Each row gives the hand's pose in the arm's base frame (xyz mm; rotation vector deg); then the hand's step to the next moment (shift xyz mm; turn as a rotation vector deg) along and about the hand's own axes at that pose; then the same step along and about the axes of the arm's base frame.
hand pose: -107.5 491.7 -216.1 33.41 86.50 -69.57
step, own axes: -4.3 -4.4 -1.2 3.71 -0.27 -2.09
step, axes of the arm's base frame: -2.9 0.5 5.5 -2.29 0.93 -3.48
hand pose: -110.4 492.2 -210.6 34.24 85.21 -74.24
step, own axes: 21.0 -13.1 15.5 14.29 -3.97 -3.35
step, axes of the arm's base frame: -12.9 -23.4 -11.9 -9.62 -1.61 -11.67
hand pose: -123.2 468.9 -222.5 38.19 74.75 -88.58
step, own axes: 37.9 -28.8 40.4 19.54 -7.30 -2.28
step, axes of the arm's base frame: -33.7 -51.7 -9.8 -14.46 -4.45 -14.54
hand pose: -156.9 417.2 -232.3 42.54 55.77 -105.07
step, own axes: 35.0 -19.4 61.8 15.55 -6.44 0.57
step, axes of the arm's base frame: -37.6 -62.6 9.5 -12.30 -5.41 -10.16
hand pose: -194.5 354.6 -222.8 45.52 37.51 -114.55
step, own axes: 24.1 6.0 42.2 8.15 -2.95 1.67
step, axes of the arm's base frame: -17.1 -45.0 9.2 -6.47 -4.00 -4.48
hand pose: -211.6 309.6 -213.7 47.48 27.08 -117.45
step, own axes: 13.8 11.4 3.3 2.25 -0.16 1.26
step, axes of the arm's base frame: 2.4 -16.3 -7.7 -1.55 -1.95 -0.69
